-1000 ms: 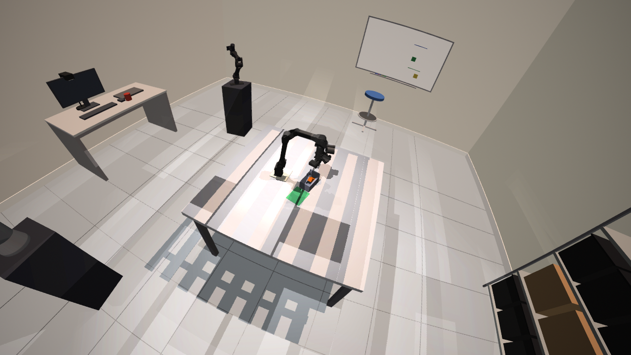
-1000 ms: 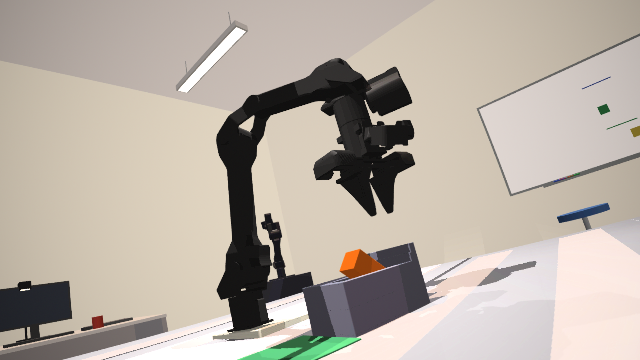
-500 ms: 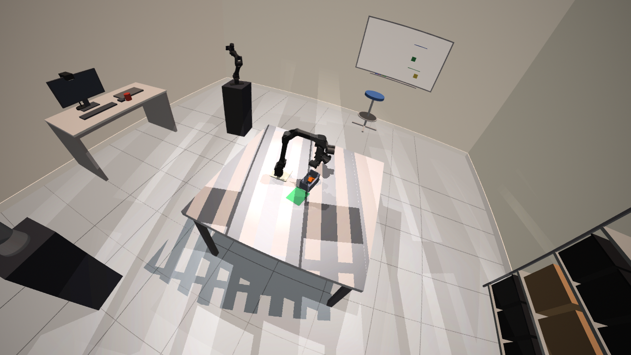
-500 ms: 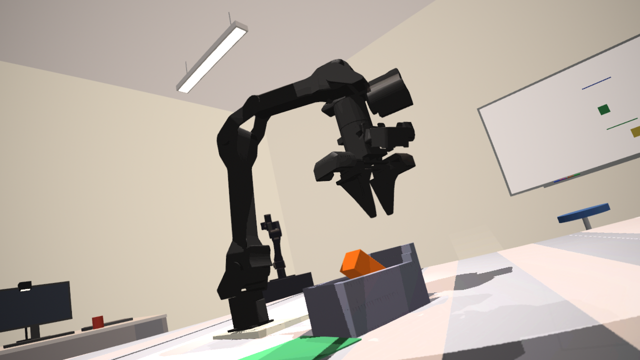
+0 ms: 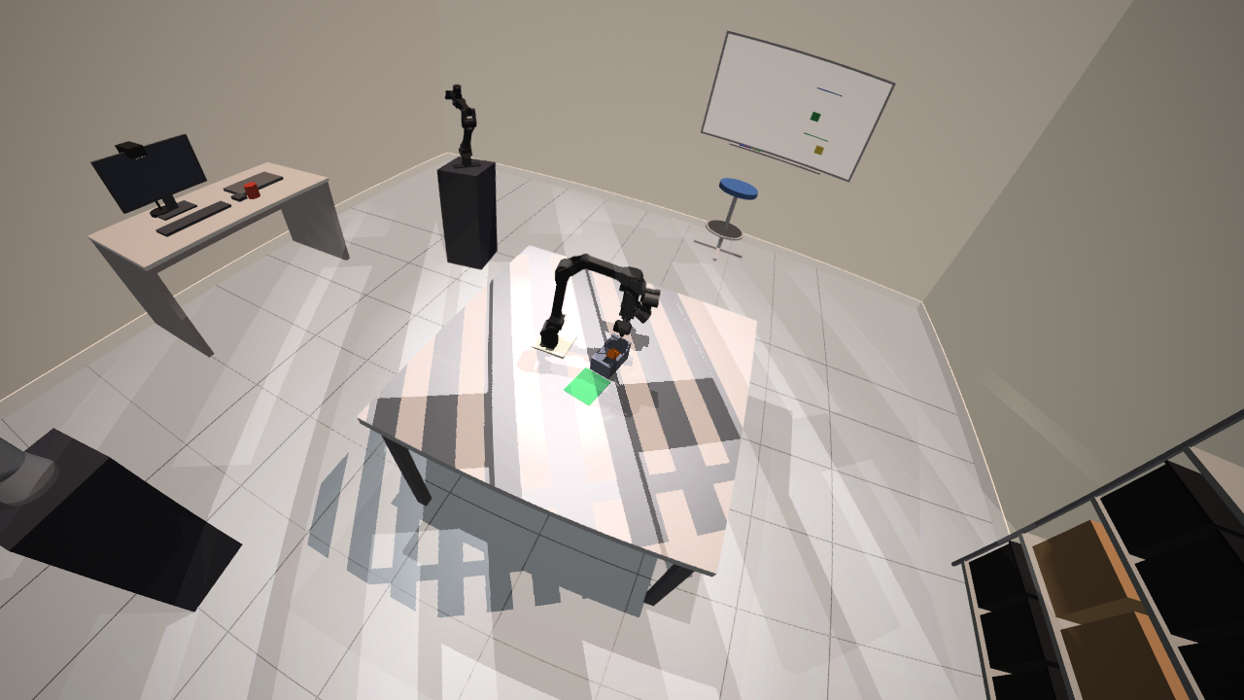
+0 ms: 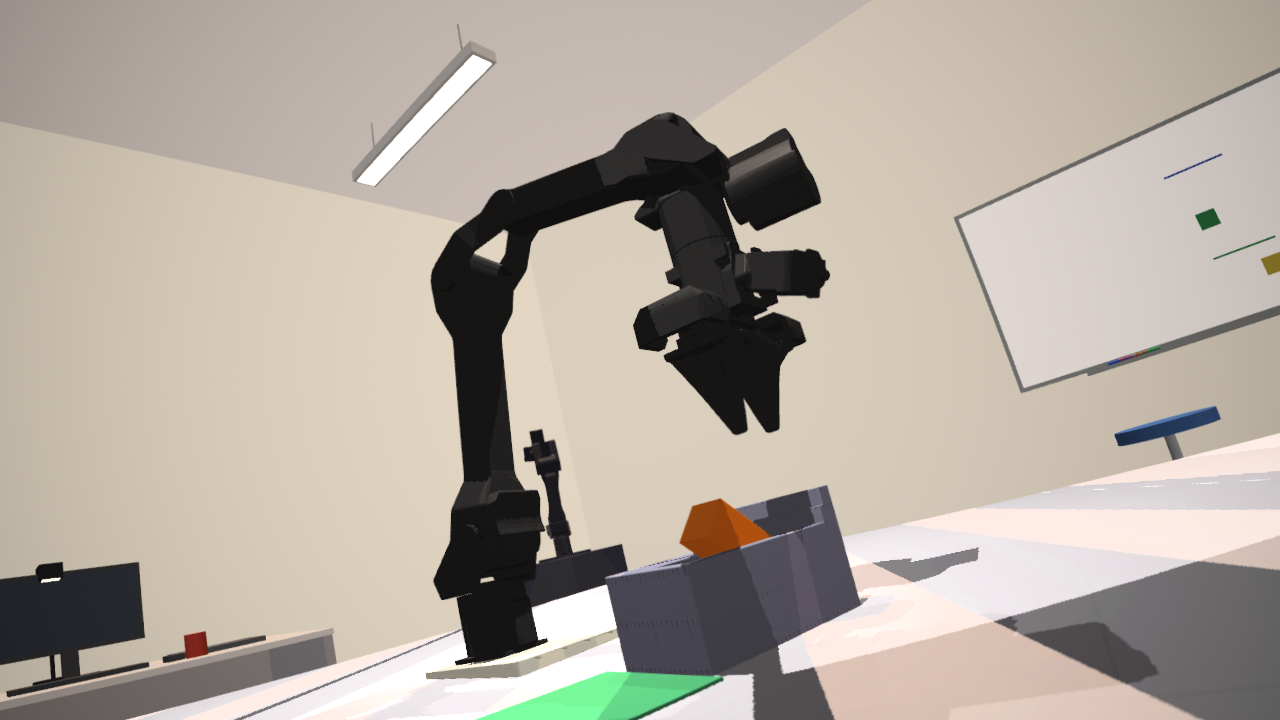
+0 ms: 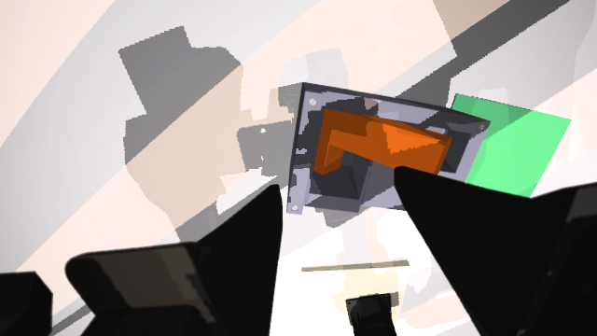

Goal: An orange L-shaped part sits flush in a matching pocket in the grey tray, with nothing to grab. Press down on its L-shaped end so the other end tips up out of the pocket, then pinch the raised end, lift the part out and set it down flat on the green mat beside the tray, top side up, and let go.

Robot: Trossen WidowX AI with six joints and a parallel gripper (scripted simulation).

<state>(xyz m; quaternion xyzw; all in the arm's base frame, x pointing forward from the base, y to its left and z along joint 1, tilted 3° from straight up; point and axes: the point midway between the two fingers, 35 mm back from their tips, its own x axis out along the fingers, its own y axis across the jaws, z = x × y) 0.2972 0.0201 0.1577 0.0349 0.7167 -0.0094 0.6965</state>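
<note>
My gripper tip is now 10 cm above the orange L-shaped part, 3 cm to the left of it and 2 cm past it. The rest, counted from my gripper tip: green mat 19 cm to the right, 16 cm below, 8 cm behind.
</note>
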